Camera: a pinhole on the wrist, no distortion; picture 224 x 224 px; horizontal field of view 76.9 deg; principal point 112.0 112.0 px. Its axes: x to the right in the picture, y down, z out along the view. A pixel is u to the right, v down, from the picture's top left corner.
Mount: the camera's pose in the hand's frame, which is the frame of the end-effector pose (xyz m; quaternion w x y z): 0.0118 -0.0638 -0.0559 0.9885 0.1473 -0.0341 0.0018
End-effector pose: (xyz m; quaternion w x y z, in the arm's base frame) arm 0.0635 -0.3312 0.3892 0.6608 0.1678 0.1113 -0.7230
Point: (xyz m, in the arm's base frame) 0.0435 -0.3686 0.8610
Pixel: 74.4 178.6
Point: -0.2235 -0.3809 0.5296
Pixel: 120.2 46.2
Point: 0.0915 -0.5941 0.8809
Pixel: 132.2 196.2
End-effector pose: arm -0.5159 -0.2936 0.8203 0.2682 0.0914 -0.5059 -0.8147
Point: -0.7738 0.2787 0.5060
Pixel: 87.7 31.2
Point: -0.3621 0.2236 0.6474
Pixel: outside the picture
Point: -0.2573 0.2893 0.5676
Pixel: outside the picture
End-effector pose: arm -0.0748 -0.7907 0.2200 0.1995 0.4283 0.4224 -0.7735
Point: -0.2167 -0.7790 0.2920
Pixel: 128.1 84.0
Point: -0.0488 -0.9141 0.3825
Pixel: outside the picture
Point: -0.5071 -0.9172 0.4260
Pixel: 135.5 77.3
